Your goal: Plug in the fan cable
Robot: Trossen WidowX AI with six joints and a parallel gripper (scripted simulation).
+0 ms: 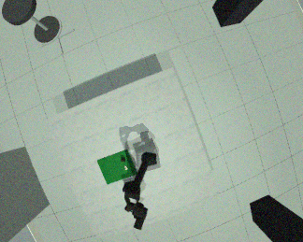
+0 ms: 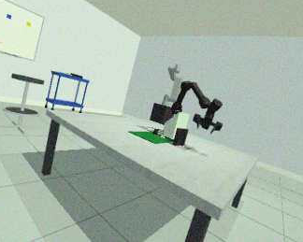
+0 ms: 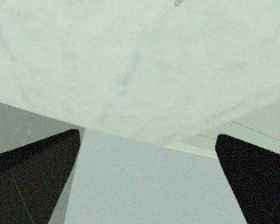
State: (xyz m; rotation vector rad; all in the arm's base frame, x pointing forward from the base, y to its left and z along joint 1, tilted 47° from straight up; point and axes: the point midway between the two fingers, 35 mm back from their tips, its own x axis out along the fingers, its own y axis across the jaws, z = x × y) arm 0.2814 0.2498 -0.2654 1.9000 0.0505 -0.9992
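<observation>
My gripper tip is now 50 mm past the dark fan plug, 410 mm to the left of it and 130 mm above it. From my gripper tip the other things lie so: fan 50 mm behind, 180 mm to the right, 100 mm below; green board 30 mm ahead, 350 mm to the right, 170 mm below.
</observation>
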